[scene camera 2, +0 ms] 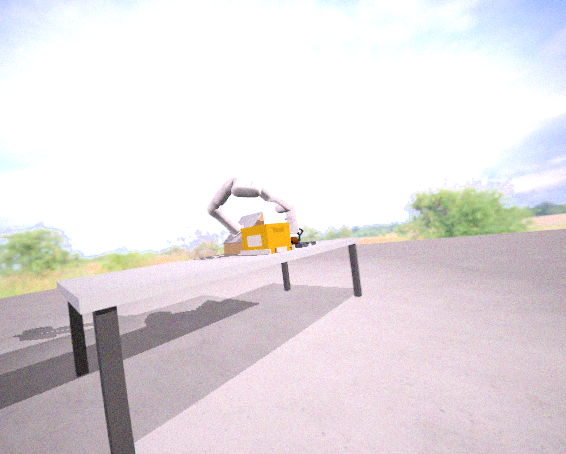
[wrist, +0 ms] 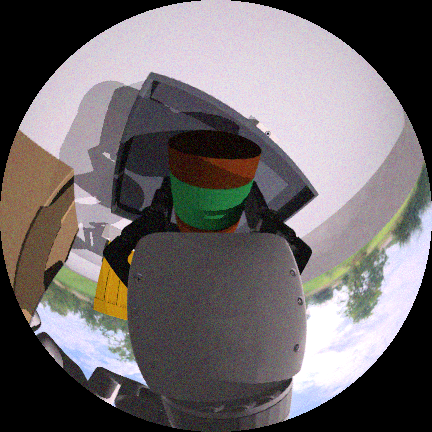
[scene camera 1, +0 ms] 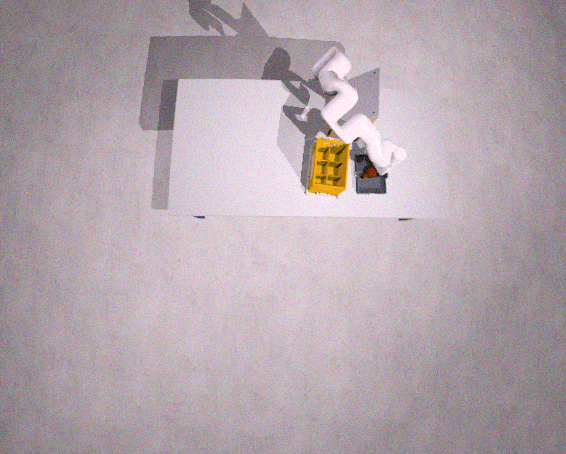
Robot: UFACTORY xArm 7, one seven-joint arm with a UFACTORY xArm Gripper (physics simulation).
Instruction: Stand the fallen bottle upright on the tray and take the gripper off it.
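Frame: origin at the arm's base, x left, y down, z back, level; centimetres.
Seen in the pictures: gripper, fingertip midpoint: point(wrist: 209, 188) point(scene camera 1: 374, 170); arm's base at its link origin: point(scene camera 2: 238, 231).
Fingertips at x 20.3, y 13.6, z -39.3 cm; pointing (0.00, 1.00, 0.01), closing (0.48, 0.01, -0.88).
Pixels of each thing's top centre, then the offset from my fingertips to it. Level surfaces: height alone.
- orange-brown bottle at its top centre: point(wrist: 208, 236) point(scene camera 1: 374, 169) point(scene camera 2: 293, 236) dx -2.1, dy -4.2, dz -1.2 cm
- dark grey tray at its top centre: point(wrist: 213, 200) point(scene camera 1: 371, 173) point(scene camera 2: 294, 243) dx -1.9, dy +1.1, dz -2.0 cm
- yellow divided crate at its top centre: point(wrist: 148, 321) point(scene camera 1: 331, 163) point(scene camera 2: 264, 225) dx -31.8, dy -13.8, dz -1.6 cm
- white table at its surface level: dy +3.7 cm
The orange-brown bottle point(scene camera 1: 370, 172) point(scene camera 2: 294, 240) point(wrist: 215, 172) with a green band lies on its side in the dark grey tray point(scene camera 1: 372, 188) point(scene camera 2: 311, 243) point(wrist: 145, 114). In the wrist view its round base faces away from the gripper, and its neck is hidden behind the gripper's body. My gripper point(scene camera 2: 299, 236) point(wrist: 209, 188) has one black finger on each side of the bottle at the green band. Both fingers look pressed to its sides, so the gripper is shut on the bottle. In scene camera 1 the arm covers most of the gripper.
A yellow divided crate point(scene camera 1: 328, 191) point(scene camera 2: 280, 239) point(wrist: 111, 296) stands beside the tray. An open cardboard box point(scene camera 2: 232, 248) point(wrist: 35, 175) stands behind the crate, near the arm's base. The front edge of the white table point(scene camera 1: 240, 205) point(scene camera 2: 200, 270) is past the tray and crate.
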